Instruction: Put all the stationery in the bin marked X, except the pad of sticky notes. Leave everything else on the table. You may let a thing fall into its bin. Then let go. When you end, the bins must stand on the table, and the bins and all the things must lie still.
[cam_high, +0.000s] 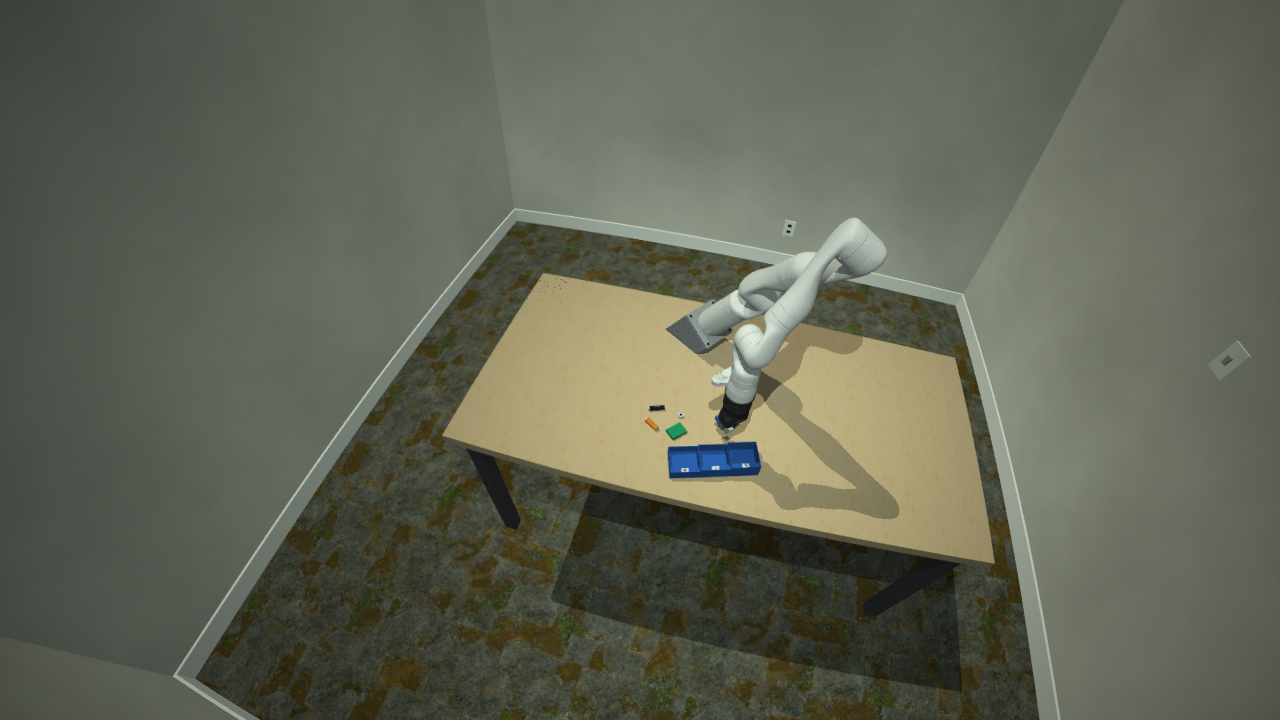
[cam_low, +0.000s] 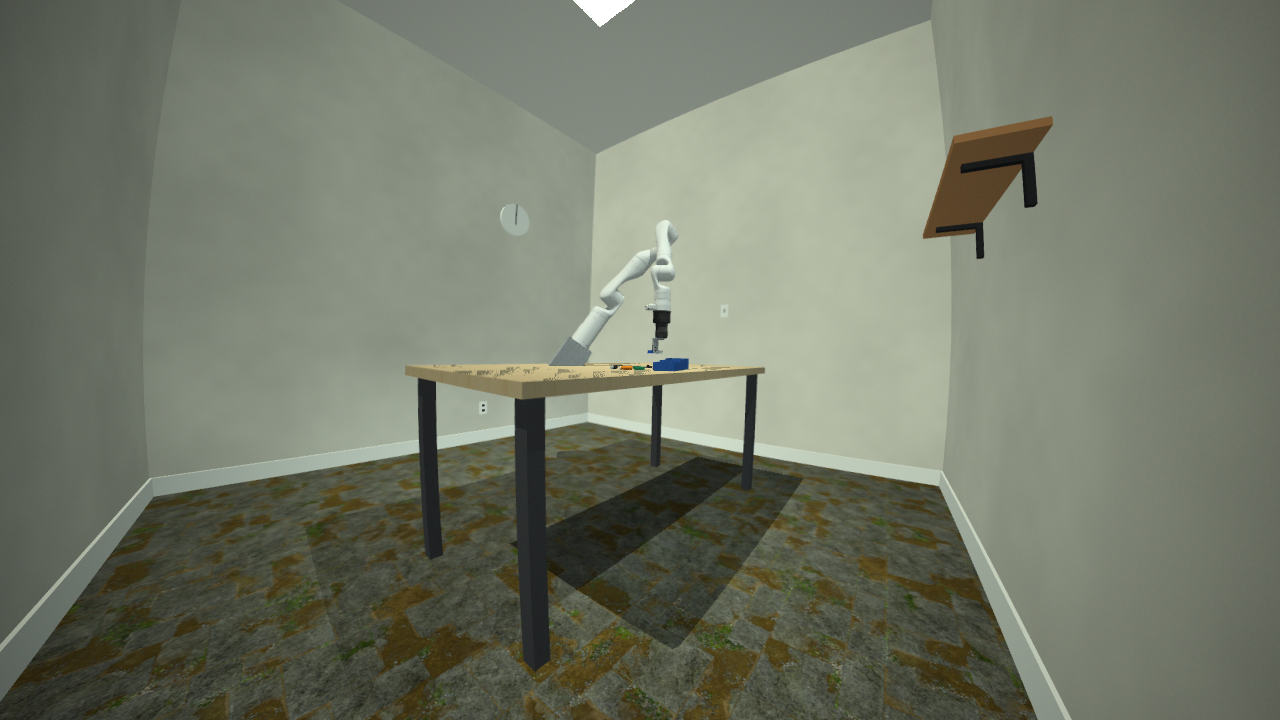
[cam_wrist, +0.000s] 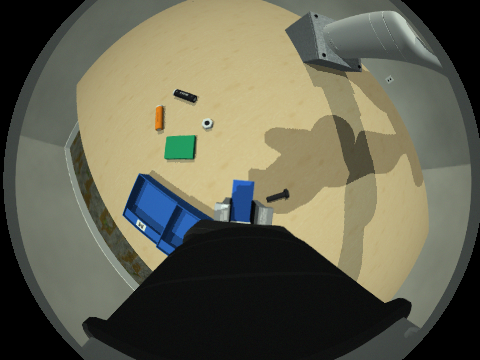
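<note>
Now: the blue bin 9 cm ahead of my hand, 1 cm to the left of it and 6 cm below it. Also, from my hand: green pad: 4 cm ahead, 12 cm to the right, 8 cm below; then eraser: 1 cm to the left, 1 cm below; then black bolt-like item: 6 cm behind, 2 cm to the left, 8 cm below.
</note>
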